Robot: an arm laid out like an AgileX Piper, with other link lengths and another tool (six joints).
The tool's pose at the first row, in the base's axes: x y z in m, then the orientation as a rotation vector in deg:
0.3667, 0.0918, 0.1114, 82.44, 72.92, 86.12
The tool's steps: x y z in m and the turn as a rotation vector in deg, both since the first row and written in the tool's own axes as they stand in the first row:
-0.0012, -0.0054, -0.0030, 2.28, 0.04, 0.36
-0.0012, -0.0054, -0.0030, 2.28, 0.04, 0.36
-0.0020, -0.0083, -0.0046, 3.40, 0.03, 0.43
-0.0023, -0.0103, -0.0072, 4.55, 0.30, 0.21
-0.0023, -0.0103, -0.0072, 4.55, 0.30, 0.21
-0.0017, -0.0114, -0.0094, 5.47, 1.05, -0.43
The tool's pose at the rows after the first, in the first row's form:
0.3632, 0.0916, 0.1062, 84.17, 74.85, 85.38
0.3632, 0.0916, 0.1062, 84.17, 74.85, 85.38
0.3613, 0.0914, 0.1034, 84.95, 75.84, 84.91
0.3585, 0.0912, 0.1016, 85.33, 77.18, 84.47
0.3585, 0.0912, 0.1016, 85.33, 77.18, 84.47
0.3561, 0.0917, 0.1010, 84.92, 78.83, 84.29

